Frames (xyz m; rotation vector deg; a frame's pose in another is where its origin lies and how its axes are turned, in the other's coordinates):
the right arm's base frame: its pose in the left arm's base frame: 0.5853 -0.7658 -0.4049 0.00 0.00 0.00
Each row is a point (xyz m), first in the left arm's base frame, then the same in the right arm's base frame.
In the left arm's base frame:
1: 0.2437 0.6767 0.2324
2: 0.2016 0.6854 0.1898
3: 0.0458 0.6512 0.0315
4: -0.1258 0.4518 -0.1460
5: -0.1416 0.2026 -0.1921
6: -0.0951 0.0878 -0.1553
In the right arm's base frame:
1: -0.3416 1.4425 0.6373
2: -0.3837 1.4512 0.5947
3: -0.5395 1.4170 0.4364
4: -0.7111 1.2176 0.2589
5: -0.7269 0.9684 0.2128
6: -0.6804 0.8536 0.2496

